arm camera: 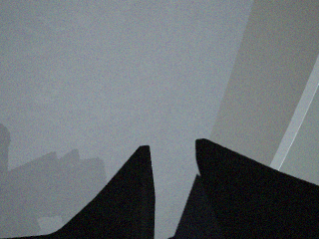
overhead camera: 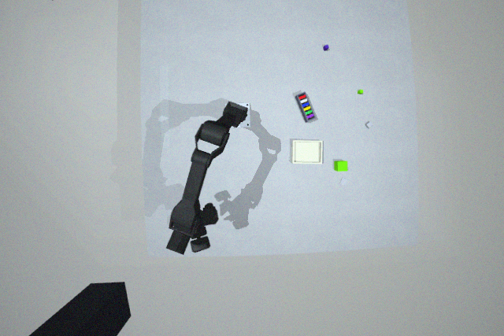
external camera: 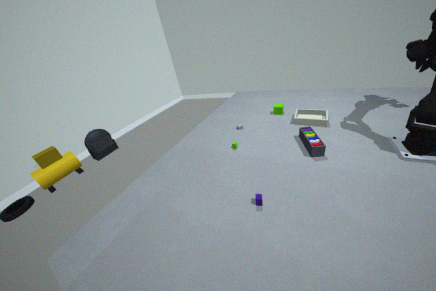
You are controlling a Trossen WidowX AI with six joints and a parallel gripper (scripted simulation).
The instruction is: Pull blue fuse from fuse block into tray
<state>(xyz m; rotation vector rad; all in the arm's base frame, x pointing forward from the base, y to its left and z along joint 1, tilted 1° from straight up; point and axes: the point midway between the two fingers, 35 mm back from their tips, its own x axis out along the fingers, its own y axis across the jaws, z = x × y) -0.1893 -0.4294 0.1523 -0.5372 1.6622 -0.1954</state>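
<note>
Now: gripper tip 490 mm short of the blue fuse, 450 mm to the right of it and 110 mm above it. From my gripper tip the other things lie so: green fuse: 500 mm ahead, 410 mm to the left, 110 mm below; then cream tray: 480 mm ahead, 240 mm to the left, 130 mm below; then purple fuse: 510 mm ahead, 390 mm to the left, 110 mm below.
</note>
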